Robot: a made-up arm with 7 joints.
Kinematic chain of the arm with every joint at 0, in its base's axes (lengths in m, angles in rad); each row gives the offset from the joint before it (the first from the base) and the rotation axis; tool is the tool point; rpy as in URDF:
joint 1: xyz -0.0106 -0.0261 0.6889 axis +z
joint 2: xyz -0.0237 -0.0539 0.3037 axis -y
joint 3: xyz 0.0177 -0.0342 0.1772 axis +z
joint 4: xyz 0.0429 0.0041 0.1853 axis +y
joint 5: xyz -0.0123 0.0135 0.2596 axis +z
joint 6: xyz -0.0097 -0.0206 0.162 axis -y
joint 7: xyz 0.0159 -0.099 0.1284 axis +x
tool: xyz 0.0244 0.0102 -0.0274 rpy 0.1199 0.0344 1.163
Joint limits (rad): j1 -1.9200..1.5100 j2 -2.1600..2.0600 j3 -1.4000..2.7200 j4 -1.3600..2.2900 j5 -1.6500..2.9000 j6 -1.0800..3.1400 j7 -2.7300..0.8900
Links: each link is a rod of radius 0.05 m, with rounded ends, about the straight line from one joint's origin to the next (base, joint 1, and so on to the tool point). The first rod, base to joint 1, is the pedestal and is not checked.
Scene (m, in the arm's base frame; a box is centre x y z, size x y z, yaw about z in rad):
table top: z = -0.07
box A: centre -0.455 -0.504 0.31 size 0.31 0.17 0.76 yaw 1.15
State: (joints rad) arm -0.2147 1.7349 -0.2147 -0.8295 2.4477 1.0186 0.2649
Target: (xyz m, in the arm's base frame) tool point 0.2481 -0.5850 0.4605
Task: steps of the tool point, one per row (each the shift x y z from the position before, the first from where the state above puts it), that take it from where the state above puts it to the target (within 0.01 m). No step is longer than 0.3 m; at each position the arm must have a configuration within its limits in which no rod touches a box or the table.
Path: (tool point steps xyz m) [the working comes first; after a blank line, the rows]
Joints at the target: 1.4498 1.9861 0.6939 -1.1584 2.1658 0.9682 0.3604
Straight joint move there: touches box A.

1: -0.0289 -0.1494 0.0300
2: -0.0053 -0.1720 0.0560
3: 0.0324 -0.1795 0.0870
4: 0.0799 -0.1661 0.1174
5: 0.1292 -0.1289 0.1402
6: 0.1698 -0.0692 0.1503
7: 0.1911 0.0057 0.1440
8: 0.0585 -0.1034 -0.2192
9: 0.1301 -0.0245 -0.2471
10: 0.1467 0.0808 -0.2391
11: 0.1022 0.1719 -0.2014

